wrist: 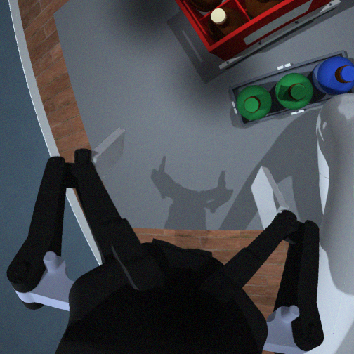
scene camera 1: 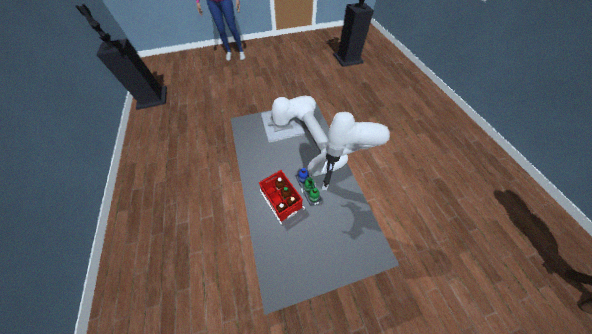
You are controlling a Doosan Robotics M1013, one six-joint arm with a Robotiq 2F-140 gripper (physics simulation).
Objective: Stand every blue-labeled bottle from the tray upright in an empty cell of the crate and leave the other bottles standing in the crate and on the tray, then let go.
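Frame: origin at the arm's base, x ahead, y left, z up, level; millimetres.
Seen in the pictures: arm's base at its link origin: (scene camera 1: 281, 123).
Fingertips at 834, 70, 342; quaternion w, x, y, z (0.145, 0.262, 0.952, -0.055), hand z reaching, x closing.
Note:
Pixels of each thing's top centre, then the offset from my fingertips to it, as dx, dy, dz. "pt": a spot on its surface instead. Level surfaces: height alone.
- blue bottle at its top centre: (scene camera 1: 303, 169) -223, -54, -214
- narrow grey tray at a spot on its surface: (scene camera 1: 317, 203) pt +9, -17, -363
- red crate at a spot on its surface: (scene camera 1: 292, 215) pt +43, -223, -352
- grey mat at its surface level: dz -375
A blue bottle (scene camera 1: 303, 174) (wrist: 334, 76) stands upright at one end of the narrow grey tray (scene camera 1: 318, 203) (wrist: 240, 120). Two green bottles stand beside it in the same tray, a middle one (scene camera 1: 309, 183) (wrist: 294, 91) and an end one (scene camera 1: 314, 194) (wrist: 254, 102). The red crate (scene camera 1: 292, 216) (wrist: 235, 50) holds several brown bottles with white or green caps; at least one cell on its left side looks empty in the scene view. My gripper (scene camera 1: 326, 187) (wrist: 190, 159) is open and empty, above the mat to the right of the tray in the scene view.
The crate and tray stand side by side on a grey mat (scene camera 1: 320, 265) (wrist: 125, 90). My white arm (scene camera 1: 357, 135) (wrist: 337, 200) reaches over the mat close to the blue bottle. Two dark pedestals (scene camera 1: 127, 72) (scene camera 1: 354, 35) and a standing person (scene camera 1: 225, 25) are far back.

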